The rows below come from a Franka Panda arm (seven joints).
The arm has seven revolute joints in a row. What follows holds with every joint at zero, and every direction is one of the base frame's. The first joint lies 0.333 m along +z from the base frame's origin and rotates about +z. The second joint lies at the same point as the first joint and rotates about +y. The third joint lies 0.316 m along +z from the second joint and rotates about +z. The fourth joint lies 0.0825 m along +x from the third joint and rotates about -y. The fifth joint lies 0.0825 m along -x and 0.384 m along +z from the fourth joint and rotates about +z. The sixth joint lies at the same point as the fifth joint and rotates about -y. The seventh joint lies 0.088 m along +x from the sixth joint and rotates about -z. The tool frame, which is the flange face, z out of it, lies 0.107 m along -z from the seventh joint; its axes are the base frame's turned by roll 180, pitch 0 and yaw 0 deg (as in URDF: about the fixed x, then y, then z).
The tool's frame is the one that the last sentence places.
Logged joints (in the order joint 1, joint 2, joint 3, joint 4, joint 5, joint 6, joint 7), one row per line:
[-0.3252, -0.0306, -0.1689, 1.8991, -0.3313, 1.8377, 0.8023]
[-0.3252, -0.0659, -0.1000, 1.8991, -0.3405, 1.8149, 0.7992]
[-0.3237, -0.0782, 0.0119, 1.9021, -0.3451, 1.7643, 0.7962]
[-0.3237, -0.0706, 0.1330, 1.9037, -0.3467, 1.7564, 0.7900]
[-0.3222, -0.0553, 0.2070, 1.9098, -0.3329, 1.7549, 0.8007]
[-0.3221, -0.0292, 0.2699, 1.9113, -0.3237, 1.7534, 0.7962]
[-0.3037, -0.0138, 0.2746, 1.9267, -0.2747, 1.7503, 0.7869]
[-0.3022, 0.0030, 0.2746, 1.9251, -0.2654, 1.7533, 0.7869]
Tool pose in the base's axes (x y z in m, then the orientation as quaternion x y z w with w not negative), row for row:
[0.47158, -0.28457, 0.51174, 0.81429, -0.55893, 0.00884, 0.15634]
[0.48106, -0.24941, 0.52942, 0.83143, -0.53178, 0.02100, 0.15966]
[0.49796, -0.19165, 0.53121, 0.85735, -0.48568, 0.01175, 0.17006]
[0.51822, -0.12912, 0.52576, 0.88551, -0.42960, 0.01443, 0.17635]
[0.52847, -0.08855, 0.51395, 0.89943, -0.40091, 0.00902, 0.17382]
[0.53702, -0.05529, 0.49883, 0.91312, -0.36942, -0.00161, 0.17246]
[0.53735, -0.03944, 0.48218, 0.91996, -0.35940, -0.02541, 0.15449]
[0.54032, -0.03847, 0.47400, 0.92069, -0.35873, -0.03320, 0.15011]
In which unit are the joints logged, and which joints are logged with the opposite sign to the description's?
The joints are logged in radians. Opposite sign: joint 4.
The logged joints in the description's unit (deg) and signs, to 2 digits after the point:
[-18.63, -1.75, -9.68, -108.81, -18.98, 105.29, 45.97]
[-18.63, -3.78, -5.73, -108.81, -19.51, 103.99, 45.79]
[-18.55, -4.48, 0.68, -108.98, -19.77, 101.09, 45.62]
[-18.55, -4.05, 7.62, -109.07, -19.86, 100.63, 45.26]
[-18.46, -3.17, 11.86, -109.42, -19.07, 100.55, 45.88]
[-18.45, -1.67, 15.46, -109.51, -18.55, 100.46, 45.62]
[-17.40, -0.79, 15.73, -110.39, -15.74, 100.28, 45.09]
[-17.31, 0.17, 15.73, -110.30, -15.21, 100.46, 45.09]

